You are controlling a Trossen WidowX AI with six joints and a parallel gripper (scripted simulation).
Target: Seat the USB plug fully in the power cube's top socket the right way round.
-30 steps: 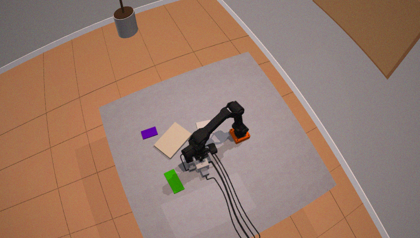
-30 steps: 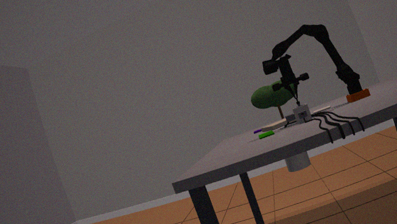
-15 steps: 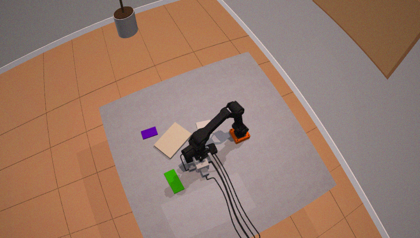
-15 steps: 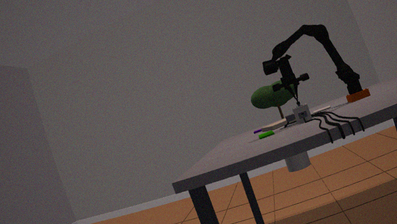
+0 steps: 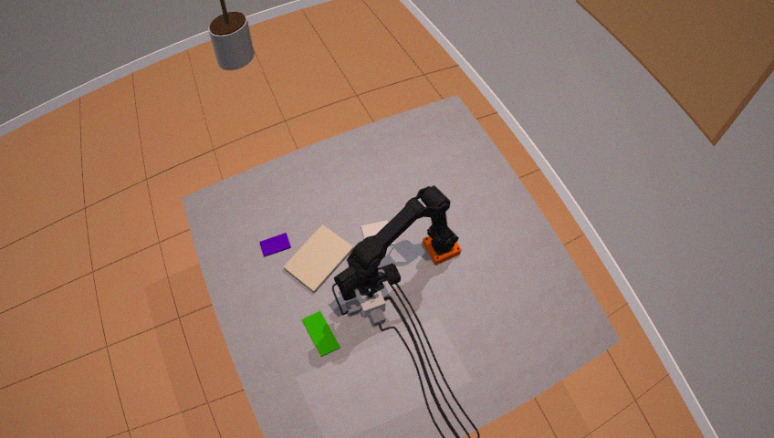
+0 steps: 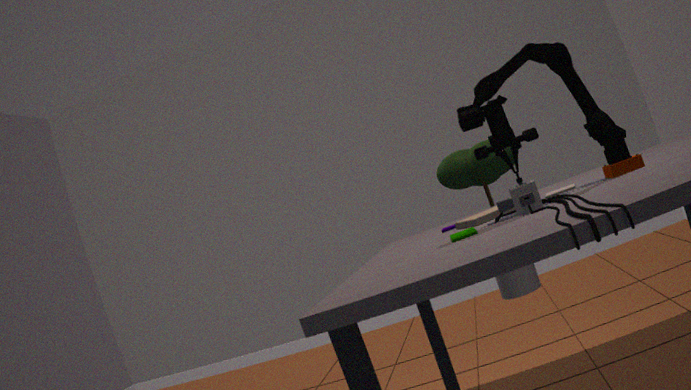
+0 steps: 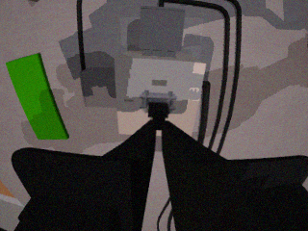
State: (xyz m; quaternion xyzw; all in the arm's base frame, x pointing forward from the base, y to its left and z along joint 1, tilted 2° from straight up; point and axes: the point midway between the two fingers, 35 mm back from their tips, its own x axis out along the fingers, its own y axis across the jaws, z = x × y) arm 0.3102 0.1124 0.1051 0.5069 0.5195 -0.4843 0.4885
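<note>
Now: the dark USB plug 20 mm below my gripper tip. Also, from my gripper tip: green flat block: 200 mm ahead, 40 mm to the left, 110 mm below; then beige board: 120 mm ahead, 230 mm to the right, 100 mm below; then purple block: 250 mm ahead, 340 mm to the right, 110 mm below.
</note>
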